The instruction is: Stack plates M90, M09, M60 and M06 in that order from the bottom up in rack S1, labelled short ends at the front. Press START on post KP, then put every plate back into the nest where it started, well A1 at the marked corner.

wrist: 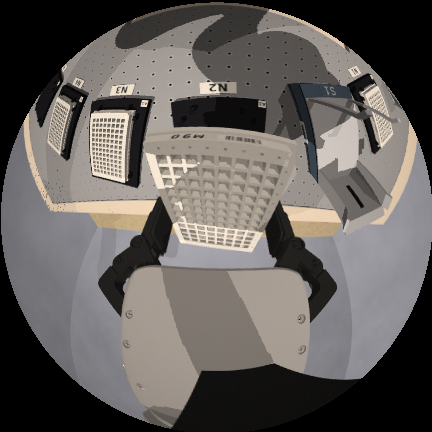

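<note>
My gripper (pixel 217 207) is shut on plate M90 (pixel 220 187), one finger on each long side. The plate's labelled short end faces away from the palm, toward the upper part of the view, and its label reads upside down. Nest N2 (pixel 218 114) is black and shows beyond the plate's labelled end; its near part is hidden. Rack S1 (pixel 310 135) stands to the right with a blue label edge and a grey sloped part. Other plates sit in nest N3 (pixel 141 145), in nest N1 (pixel 369 114) and in a nest at left; their own labels are unreadable. Post KP does not show.
The nest at left (pixel 78 112) has a small label too faint to read. Another black piece (pixel 49 100) is at the far left edge. The perforated table top (pixel 170 70) ends at a light wooden edge (pixel 75 206) below the nests.
</note>
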